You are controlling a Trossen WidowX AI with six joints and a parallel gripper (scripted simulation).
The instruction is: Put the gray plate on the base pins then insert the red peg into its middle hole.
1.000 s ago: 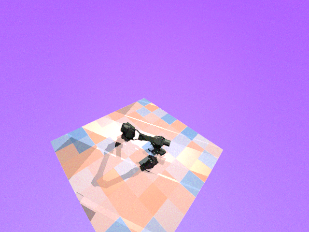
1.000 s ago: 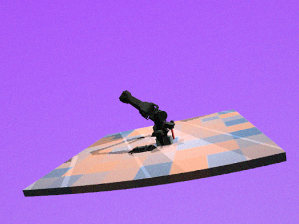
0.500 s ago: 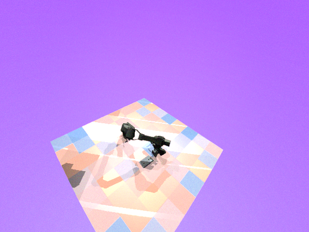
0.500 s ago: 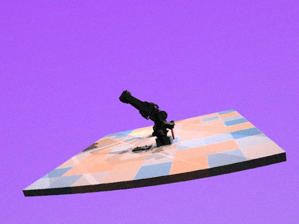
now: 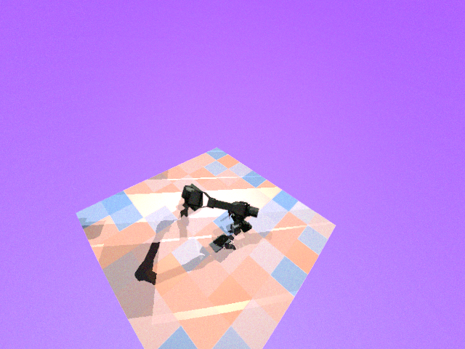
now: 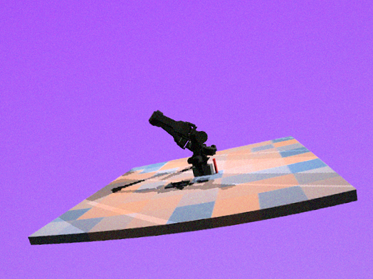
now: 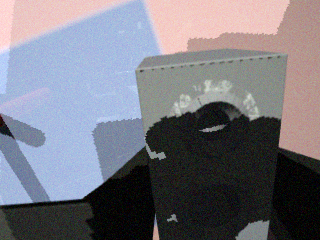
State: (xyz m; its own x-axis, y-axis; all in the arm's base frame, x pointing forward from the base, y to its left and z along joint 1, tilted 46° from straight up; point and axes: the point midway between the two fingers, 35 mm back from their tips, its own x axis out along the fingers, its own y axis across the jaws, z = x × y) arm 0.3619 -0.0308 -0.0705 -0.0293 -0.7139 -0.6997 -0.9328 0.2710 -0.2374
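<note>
Now: gripper tip 110 mm past the red peg and 60 mm to the right of it. Round my gripper tip: gray plate 30 mm above.
</note>
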